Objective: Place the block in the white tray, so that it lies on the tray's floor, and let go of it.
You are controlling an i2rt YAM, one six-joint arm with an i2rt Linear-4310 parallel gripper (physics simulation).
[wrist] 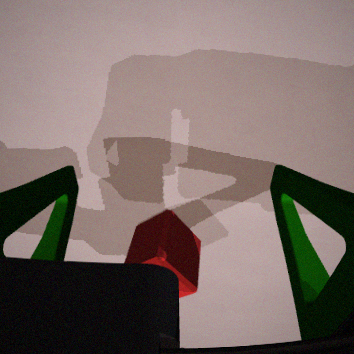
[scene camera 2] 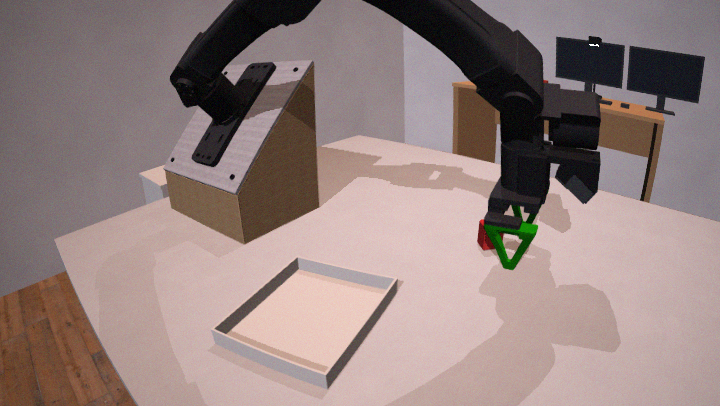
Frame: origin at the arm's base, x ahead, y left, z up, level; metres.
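Seen in the pictures: gripper, between the fingertips: (wrist: 173, 176) (scene camera 2: 516, 249); arm's base, origin of its link: (scene camera 2: 234, 112).
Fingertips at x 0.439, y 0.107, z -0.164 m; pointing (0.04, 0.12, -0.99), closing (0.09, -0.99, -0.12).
Offsets run from my fingertips to a thing's top centre.
A red block {0.043 m back, 0.000 m left, 0.030 m up} (scene camera 2: 484, 236) (wrist: 175, 240) sits on the table, partly hidden behind the near green finger in the scene view and partly covered by the dark gripper body in the wrist view. My gripper (scene camera 2: 518, 245) (wrist: 173, 176) is open, with its green fingers low over the table by the block. In the wrist view the block shows between the two wide-apart fingers, somewhat nearer the left one, and neither finger touches it there. The white tray {0.140 m back, 0.262 m right, 0.014 m up} (scene camera 2: 272, 359) lies on the table in the scene view, left of and nearer the camera than the gripper, with nothing inside.
The arm's wedge-shaped base box (scene camera 2: 279, 171) stands on the table at the back left, behind the tray. A wooden desk (scene camera 2: 473, 121) with two monitors (scene camera 2: 588, 63) (scene camera 2: 665, 73) stands beyond the table. Shadows of the arm fall across the table top.
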